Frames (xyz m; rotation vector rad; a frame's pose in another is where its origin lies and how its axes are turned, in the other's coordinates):
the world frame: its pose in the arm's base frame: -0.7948 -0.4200 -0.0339 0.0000 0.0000 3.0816
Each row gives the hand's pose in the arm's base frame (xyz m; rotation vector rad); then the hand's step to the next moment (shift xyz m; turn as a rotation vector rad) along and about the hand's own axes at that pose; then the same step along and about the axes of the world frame.
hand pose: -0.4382 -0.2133 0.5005 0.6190 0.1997 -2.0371
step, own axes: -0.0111 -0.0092 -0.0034 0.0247 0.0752 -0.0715
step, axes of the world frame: 0.0029 -0.0144 0.0017 -0.0798 0.0263 -0.0657
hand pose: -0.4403 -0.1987 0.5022 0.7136 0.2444 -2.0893
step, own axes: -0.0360 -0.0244 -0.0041 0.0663 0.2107 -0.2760
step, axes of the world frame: 0.0046 -0.0407 0.0151 -0.2530 0.0378 -0.2440
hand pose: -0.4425 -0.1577 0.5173 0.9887 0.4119 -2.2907
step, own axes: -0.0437 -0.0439 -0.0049 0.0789 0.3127 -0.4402
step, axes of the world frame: 0.0049 -0.0537 0.0308 -0.4013 0.0316 -0.3684
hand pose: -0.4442 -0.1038 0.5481 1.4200 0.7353 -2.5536
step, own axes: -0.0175 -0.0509 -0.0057 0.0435 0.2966 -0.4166
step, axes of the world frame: 0.0059 -0.0448 0.0299 -0.3974 0.0332 -0.3231
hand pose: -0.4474 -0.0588 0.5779 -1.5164 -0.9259 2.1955
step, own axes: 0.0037 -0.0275 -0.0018 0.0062 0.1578 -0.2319
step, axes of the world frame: 0.0039 -0.0229 0.0152 -0.2278 0.0232 -0.1622
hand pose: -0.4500 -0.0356 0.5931 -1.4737 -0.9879 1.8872
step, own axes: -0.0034 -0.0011 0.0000 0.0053 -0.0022 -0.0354
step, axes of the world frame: -0.0010 0.0020 0.0028 -0.0320 -0.0150 -0.0059
